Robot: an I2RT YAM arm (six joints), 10 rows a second.
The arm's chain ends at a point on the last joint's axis. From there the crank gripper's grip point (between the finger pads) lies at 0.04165 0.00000 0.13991 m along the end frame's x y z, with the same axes.
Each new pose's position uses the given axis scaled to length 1; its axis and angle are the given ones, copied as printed.
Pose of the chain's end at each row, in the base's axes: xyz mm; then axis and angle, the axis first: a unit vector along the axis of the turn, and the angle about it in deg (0 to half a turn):
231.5 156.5 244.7 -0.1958 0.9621 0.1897 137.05
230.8 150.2 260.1 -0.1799 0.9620 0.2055 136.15
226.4 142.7 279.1 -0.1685 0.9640 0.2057 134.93
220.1 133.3 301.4 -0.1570 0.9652 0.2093 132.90
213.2 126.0 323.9 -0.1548 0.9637 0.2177 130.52
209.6 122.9 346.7 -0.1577 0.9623 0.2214 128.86
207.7 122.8 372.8 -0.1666 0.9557 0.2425 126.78
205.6 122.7 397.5 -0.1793 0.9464 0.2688 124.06
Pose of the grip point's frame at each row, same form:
286.5 211.2 121.0 -0.1958 0.9621 0.1897 137.05
287.4 208.8 139.0 -0.1799 0.9620 0.2055 136.15
286.2 201.2 159.5 -0.1685 0.9640 0.2057 134.93
284.7 192.7 184.7 -0.1570 0.9652 0.2093 132.90
282.5 187.5 211.1 -0.1548 0.9637 0.2177 130.52
282.0 185.5 236.5 -0.1577 0.9623 0.2214 128.86
282.7 190.8 267.6 -0.1666 0.9557 0.2425 126.78
283.5 197.3 299.1 -0.1793 0.9464 0.2688 124.06

